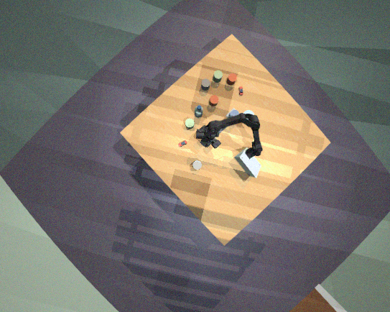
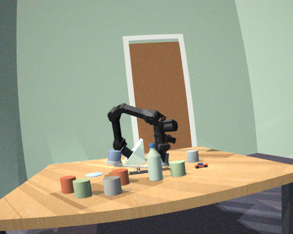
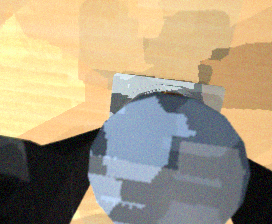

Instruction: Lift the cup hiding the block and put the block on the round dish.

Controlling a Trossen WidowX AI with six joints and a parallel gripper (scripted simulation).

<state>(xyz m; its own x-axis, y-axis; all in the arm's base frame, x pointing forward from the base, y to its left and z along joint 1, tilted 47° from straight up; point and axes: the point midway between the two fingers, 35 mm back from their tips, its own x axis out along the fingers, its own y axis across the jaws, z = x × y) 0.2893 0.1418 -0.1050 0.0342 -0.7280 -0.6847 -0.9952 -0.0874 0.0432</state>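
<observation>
The small balance is 130 mm to the right of my gripper tip, 20 mm below it and 20 mm ahead of it. Round my gripper tip: pale round dish (390 mm to the right, 50 mm behind, 40 mm below); then bottle (220 mm ahead, 60 mm to the right, 60 mm above); then cup (20 mm to the left, 10 mm above).
</observation>
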